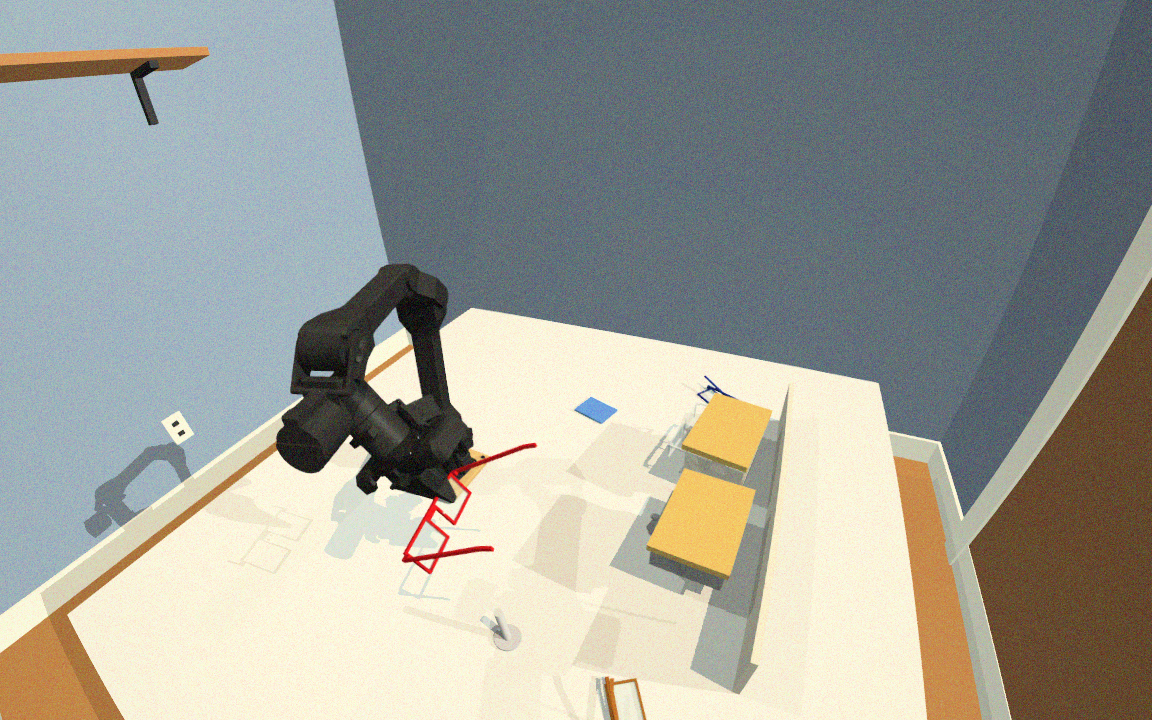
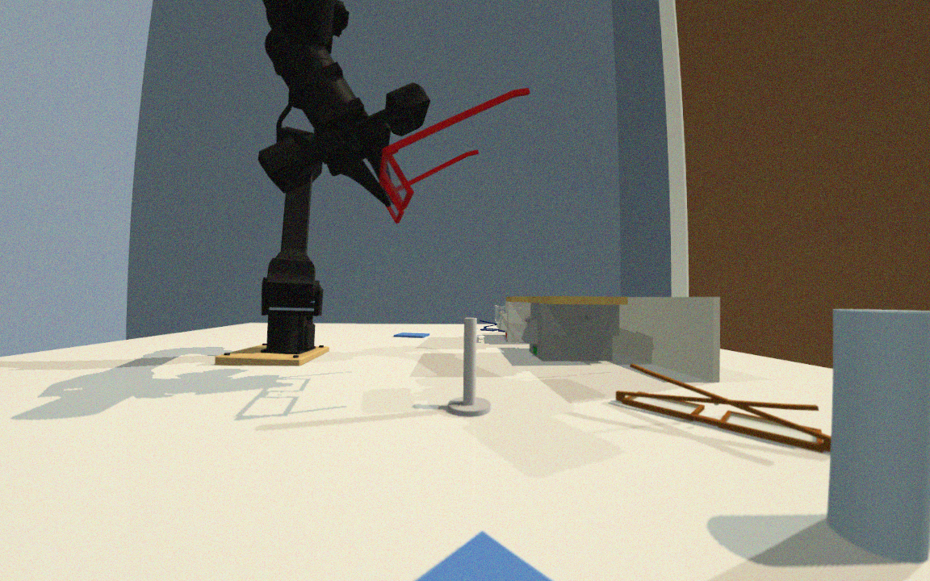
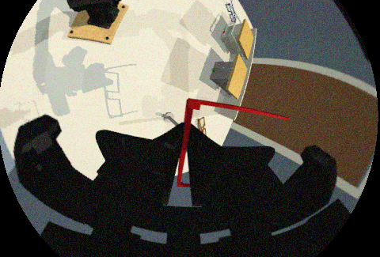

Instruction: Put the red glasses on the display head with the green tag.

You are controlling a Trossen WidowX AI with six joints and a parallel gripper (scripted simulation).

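The display head lies 26 cm ahead of my gripper tip, 19 cm to the left of it and 15 cm below it. Also, from my gripper tip: pale blue cylinder (25 cm ahead, 23 cm to the right, 16 cm below); thin grey wall (39 cm ahead, 30 cm to the left, 15 cm below); white stand post (9 cm ahead, 6 cm to the right, 18 cm below).
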